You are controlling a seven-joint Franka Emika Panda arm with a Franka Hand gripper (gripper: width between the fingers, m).
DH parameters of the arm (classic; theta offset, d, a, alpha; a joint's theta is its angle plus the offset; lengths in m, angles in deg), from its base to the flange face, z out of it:
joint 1: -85.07 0.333 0 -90
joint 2: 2.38 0 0 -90
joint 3: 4.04 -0.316 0.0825 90
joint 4: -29.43 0 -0.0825 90
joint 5: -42.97 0.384 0 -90
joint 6: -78.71 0 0.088 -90
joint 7: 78.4 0.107 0 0
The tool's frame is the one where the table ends.
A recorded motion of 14 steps. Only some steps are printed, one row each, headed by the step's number.
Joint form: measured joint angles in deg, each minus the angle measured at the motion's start. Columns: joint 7, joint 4, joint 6, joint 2, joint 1, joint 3, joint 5.
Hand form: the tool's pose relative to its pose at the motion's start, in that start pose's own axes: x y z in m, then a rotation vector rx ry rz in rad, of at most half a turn. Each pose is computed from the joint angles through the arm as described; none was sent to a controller.
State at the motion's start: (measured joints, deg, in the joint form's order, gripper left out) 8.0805 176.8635 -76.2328 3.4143 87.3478 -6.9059 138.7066
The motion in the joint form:
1: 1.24 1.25 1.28 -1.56 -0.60 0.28 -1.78
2: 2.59 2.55 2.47 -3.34 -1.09 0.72 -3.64
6: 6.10 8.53 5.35 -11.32 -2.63 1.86 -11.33
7: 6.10 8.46 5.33 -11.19 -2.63 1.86 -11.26
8: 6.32 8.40 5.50 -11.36 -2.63 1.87 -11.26
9: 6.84 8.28 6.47 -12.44 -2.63 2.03 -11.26
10: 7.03 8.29 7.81 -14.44 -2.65 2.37 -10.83
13: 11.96 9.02 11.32 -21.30 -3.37 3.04 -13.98
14: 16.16 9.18 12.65 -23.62 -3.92 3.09 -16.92
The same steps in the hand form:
1: 0.0022 -0.0006 -0.0075 -0.0145 0.0017 0.0025
2: 0.0040 -0.0010 -0.0161 -0.0268 0.0020 0.0052
6: 0.0179 0.0029 -0.0503 -0.0505 0.0178 -0.0330
7: 0.0178 0.0026 -0.0499 -0.0503 0.0181 -0.0314
8: 0.0166 0.0033 -0.0505 -0.0529 0.0148 -0.0294
9: 0.0109 0.0068 -0.0549 -0.0677 -0.0032 -0.0283
10: 0.0028 0.0121 -0.0638 -0.0875 -0.0379 -0.0311
13: -0.0172 0.0274 -0.0961 -0.1316 -0.1000 -0.0309
14: -0.0236 0.0324 -0.1080 -0.1433 -0.0995 -0.0143

